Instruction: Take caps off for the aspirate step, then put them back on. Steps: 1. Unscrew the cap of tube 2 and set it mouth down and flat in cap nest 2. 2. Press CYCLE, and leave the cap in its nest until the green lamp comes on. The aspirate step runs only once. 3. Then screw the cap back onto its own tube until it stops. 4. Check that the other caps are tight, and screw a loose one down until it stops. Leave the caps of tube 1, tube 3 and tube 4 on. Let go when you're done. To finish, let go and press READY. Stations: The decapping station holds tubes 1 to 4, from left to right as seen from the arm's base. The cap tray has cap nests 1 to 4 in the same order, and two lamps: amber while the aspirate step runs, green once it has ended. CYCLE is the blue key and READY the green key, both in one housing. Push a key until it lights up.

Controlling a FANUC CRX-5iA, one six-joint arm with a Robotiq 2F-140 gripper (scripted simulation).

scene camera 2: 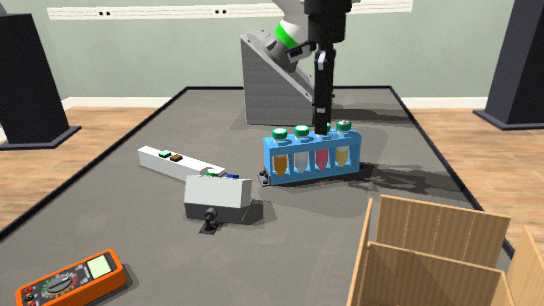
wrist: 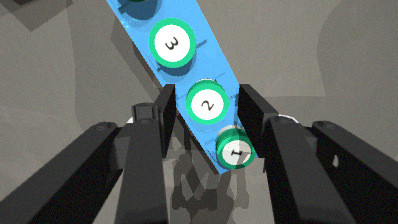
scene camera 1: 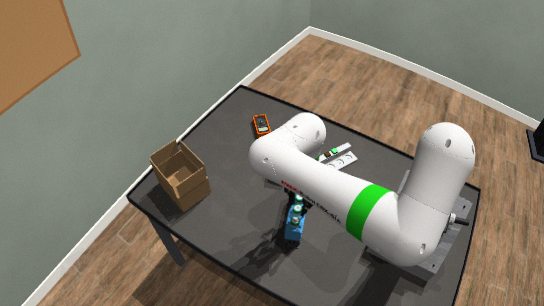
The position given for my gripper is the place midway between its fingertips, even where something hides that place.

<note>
I see my gripper [scene camera 2: 322,129], a cardboard box [scene camera 2: 476,237], a cap 2 [wrist: 207,102], a cap 1 [wrist: 234,150], a cap 3 [wrist: 172,42] and a key housing [scene camera 2: 211,198].
The cardboard box also shows in scene camera 1 [scene camera 1: 177,168]. My gripper is seen too in the wrist view [wrist: 207,99]. The wrist view does not show the cardboard box: it is out of frame.
</note>
